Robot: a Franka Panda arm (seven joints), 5 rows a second.
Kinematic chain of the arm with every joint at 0, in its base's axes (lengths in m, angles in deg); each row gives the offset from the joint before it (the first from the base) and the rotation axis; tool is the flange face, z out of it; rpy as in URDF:
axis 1: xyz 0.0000 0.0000 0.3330 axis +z
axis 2: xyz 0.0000 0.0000 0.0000 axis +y
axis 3: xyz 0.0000 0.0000 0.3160 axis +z
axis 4: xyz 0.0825 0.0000 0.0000 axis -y
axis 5: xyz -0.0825 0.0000 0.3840 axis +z
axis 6: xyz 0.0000 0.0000 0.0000 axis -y
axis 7: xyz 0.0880 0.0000 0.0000 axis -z
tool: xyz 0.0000 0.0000 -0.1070 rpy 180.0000 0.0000 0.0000
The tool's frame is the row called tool.
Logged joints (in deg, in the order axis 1, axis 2, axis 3, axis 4, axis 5, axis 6, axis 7), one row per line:
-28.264, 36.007, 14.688, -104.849, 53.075, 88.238, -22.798
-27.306, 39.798, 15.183, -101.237, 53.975, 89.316, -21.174
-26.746, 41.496, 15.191, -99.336, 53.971, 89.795, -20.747
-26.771, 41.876, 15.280, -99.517, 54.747, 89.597, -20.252
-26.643, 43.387, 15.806, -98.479, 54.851, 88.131, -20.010
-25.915, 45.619, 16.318, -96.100, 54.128, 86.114, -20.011
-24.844, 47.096, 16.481, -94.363, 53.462, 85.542, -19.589
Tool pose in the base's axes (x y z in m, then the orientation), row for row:
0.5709, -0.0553, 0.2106, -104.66, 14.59, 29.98
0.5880, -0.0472, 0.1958, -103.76, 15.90, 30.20
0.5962, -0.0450, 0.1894, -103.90, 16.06, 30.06
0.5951, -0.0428, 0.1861, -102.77, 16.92, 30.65
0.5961, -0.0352, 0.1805, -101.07, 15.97, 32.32
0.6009, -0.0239, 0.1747, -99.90, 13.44, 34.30
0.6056, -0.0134, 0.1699, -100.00, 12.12, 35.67
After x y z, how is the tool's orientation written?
As a rotation vector, in degrees.
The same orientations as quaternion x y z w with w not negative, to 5 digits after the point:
-0.77975, 0.10870, 0.22336, 0.57470
-0.77445, 0.11868, 0.22541, 0.57907
-0.77523, 0.11983, 0.22429, 0.57824
-0.76856, 0.12653, 0.22921, 0.58376
-0.75863, 0.11987, 0.24259, 0.59267
-0.75165, 0.10112, 0.25807, 0.59849
-0.75157, 0.09109, 0.26808, 0.59580

